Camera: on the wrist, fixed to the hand. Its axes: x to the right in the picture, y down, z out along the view.
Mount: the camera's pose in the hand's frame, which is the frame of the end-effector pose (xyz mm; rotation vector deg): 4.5 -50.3 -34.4 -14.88 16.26 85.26
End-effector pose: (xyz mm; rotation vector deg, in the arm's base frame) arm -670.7 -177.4 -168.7 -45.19 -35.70 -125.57
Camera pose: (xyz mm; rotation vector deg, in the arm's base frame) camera -723.1 -169.5 -199.2 -38.40 21.64 -53.33
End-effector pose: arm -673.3 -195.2 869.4 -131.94 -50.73 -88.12
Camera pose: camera -728.2 -171.1 881.2 -104.47 56.75 -63.60
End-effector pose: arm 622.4 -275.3 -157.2 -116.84 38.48 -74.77
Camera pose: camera 596.8 -252.1 -106.8 -50.97 114.26 -30.87
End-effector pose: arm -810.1 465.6 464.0 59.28 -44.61 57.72
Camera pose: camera -759.5 490.7 440.6 -6.08 -80.39 122.51
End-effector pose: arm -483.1 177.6 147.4 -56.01 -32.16 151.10
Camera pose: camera -457.5 232.9 143.3 69.24 0.23 -93.10
